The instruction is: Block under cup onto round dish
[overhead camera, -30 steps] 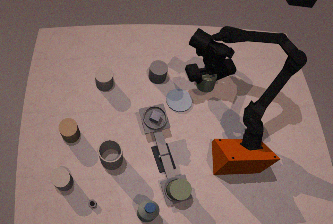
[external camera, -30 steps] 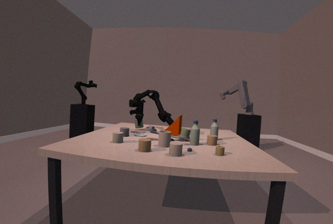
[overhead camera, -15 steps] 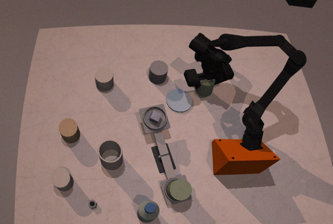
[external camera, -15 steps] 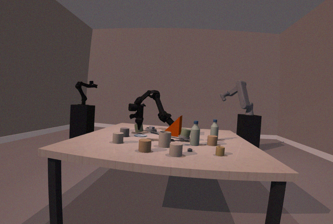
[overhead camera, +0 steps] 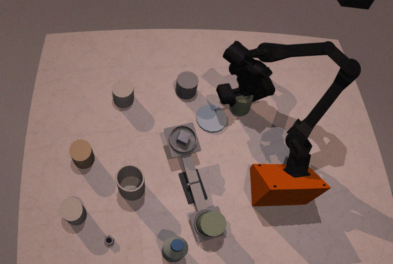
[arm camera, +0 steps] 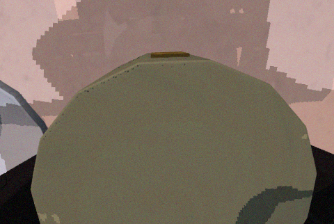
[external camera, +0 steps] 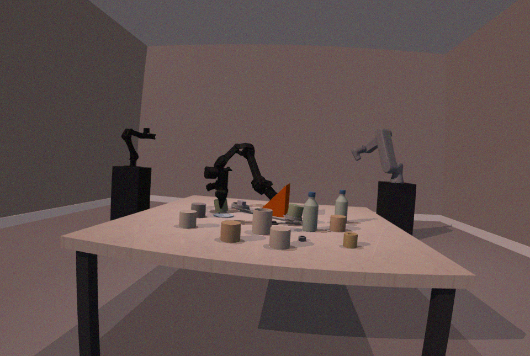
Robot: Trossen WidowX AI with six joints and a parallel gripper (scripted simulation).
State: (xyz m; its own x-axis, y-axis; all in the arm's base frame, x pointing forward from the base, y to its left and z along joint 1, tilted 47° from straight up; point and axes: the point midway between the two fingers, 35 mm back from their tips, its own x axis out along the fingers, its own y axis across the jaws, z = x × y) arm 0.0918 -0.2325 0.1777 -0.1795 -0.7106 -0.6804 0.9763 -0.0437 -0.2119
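Now: the light blue round dish 10 cm ahead of my gripper tip, 3 cm to the left of it and 2 cm below it. Also, from my gripper tip: small nut 47 cm ahead, 40 cm to the left, 2 cm below; then grey balance 26 cm to the left, 21 cm ahead, 1 cm above.
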